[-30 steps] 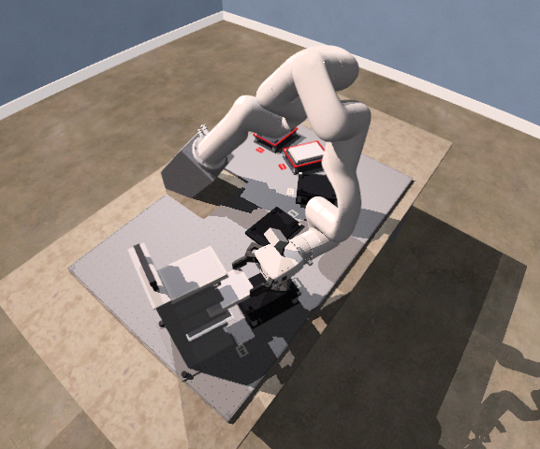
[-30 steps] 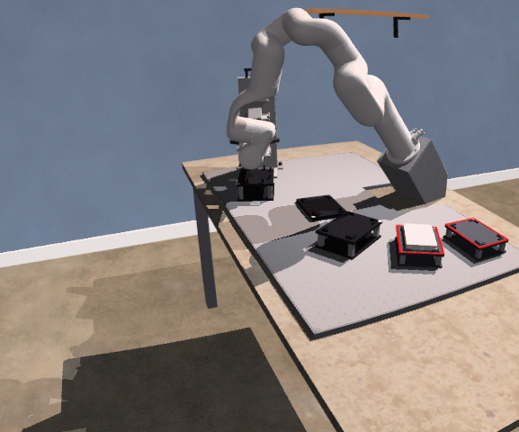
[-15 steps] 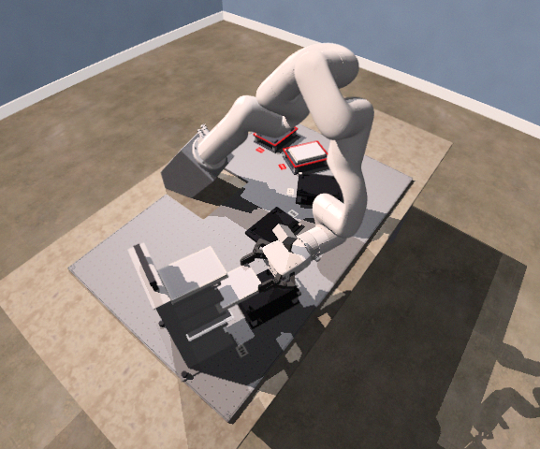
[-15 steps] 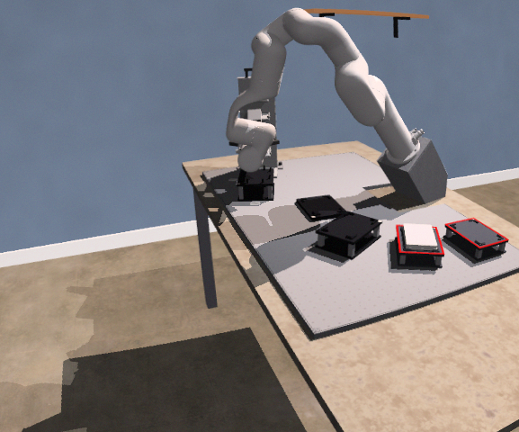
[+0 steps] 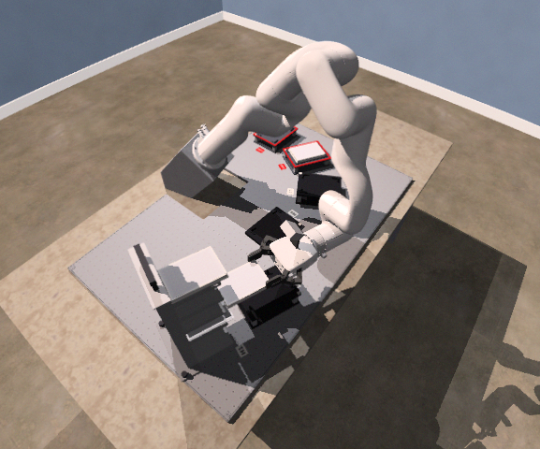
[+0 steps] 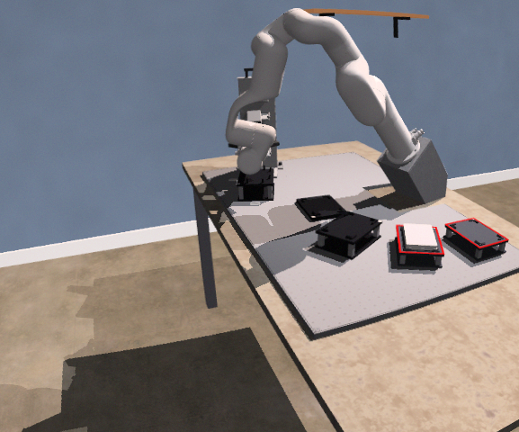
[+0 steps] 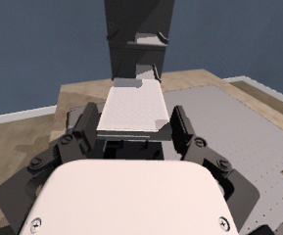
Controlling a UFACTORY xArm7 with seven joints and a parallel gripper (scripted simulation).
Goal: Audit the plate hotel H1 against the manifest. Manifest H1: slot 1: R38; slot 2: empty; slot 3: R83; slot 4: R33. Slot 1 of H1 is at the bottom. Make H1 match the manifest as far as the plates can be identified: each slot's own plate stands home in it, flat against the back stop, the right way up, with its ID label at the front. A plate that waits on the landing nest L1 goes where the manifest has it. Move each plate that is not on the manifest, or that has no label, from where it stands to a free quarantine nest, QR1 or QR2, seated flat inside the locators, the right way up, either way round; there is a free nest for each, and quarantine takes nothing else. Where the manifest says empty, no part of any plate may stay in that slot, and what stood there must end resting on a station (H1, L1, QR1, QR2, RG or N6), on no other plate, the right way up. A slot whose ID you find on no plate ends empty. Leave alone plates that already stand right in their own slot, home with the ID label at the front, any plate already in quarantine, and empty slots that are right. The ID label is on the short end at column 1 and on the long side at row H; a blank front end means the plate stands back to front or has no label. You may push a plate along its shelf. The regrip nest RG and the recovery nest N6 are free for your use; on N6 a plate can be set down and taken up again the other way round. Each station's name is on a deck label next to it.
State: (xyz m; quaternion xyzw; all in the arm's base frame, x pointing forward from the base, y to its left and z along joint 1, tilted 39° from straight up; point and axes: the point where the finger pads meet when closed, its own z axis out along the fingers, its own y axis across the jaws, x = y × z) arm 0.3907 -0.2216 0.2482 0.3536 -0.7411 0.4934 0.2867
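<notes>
The RG deck label is 1 cm ahead of my hand, 13 cm to the left of it and 19 cm below it. From my hand the other things lie so: plate hotel H1 (2 cm behind, 25 cm to the right); then pale plate (2 cm behind, 17 cm to the right, 9 cm below); then H1 deck label (9 cm ahead, 12 cm to the right, 19 cm below).
</notes>
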